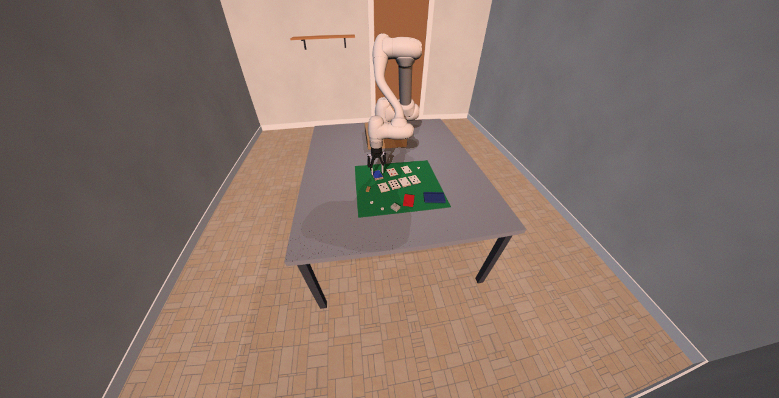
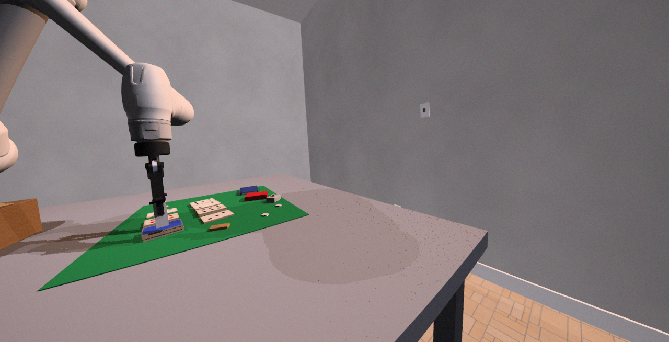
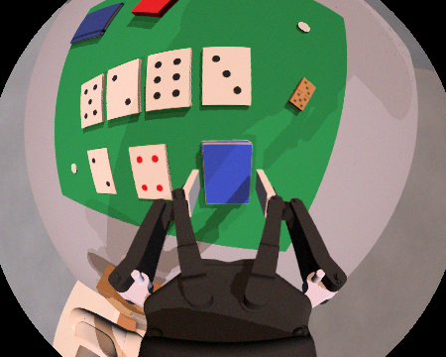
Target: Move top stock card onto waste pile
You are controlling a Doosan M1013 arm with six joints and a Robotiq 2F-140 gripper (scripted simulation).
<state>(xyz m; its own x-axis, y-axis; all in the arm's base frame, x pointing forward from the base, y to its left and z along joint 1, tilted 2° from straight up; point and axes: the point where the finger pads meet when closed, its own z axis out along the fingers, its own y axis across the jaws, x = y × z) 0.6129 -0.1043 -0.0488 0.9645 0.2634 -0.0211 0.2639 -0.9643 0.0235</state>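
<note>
My hand is 6 cm past the card, 23 cm to the right of it and 6 cm above it. From my hand the other things lie so: green mat (11 cm ahead, 14 cm to the left, 7 cm below); then red block (29 cm ahead, 19 cm to the left, 5 cm below); then white box (34 cm ahead, 10 cm to the left, 4 cm below).
</note>
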